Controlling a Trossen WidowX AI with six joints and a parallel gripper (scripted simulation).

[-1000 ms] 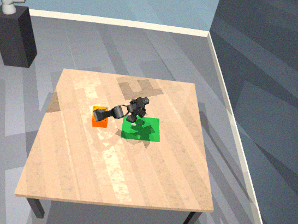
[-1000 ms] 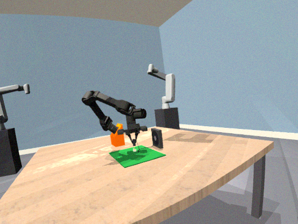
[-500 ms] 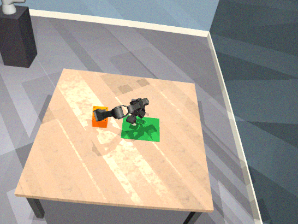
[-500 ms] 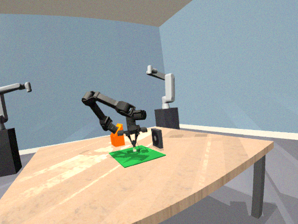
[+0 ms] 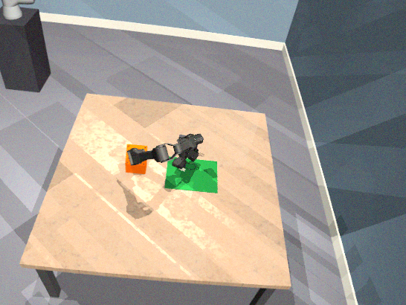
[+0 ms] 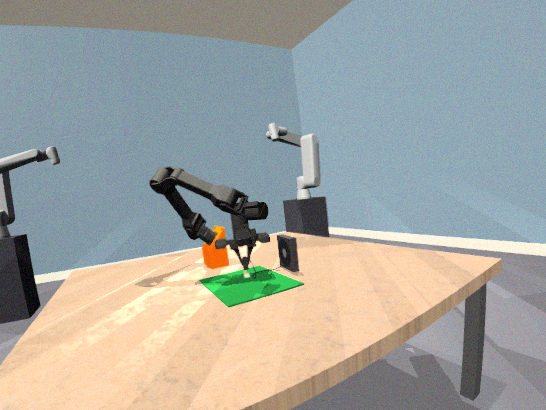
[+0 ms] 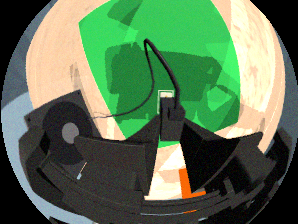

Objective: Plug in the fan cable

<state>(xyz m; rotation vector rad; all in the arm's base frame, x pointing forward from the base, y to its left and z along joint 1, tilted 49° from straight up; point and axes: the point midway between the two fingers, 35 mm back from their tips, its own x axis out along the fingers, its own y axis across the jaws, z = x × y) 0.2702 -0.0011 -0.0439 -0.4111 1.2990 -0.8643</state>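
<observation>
Now: the green board 7 cm ahead of my gripper tip, 3 cm to the right of it and 6 cm below it. The rest, counted from my gripper tip: black fan (2 cm ahead, 15 cm to the left, 2 cm above); then dark cable plug (1 cm ahead, 1 cm above).
</observation>
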